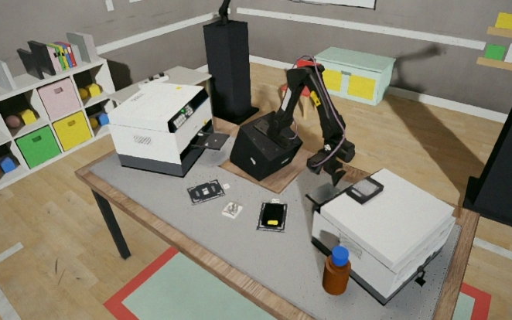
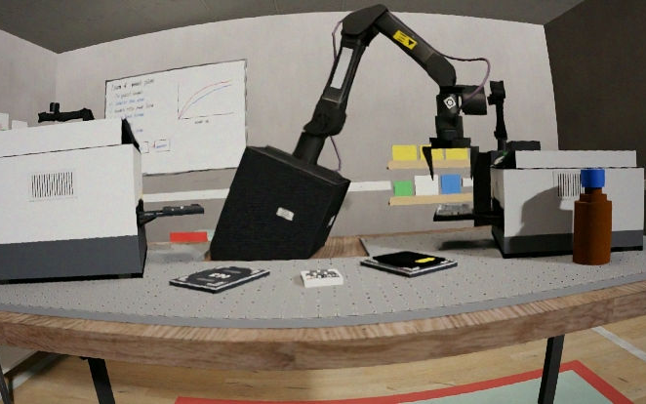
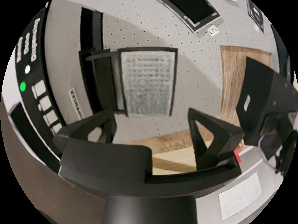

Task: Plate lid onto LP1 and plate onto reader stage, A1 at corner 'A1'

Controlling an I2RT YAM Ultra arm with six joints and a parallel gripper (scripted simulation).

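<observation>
Now: hand 80 mm above the white well plate. Round my hand: black lid (180 mm ahead, 160 mm to the right, 150 mm below); then capped bottle (340 mm ahead, 200 mm to the left, 50 mm below).
</observation>
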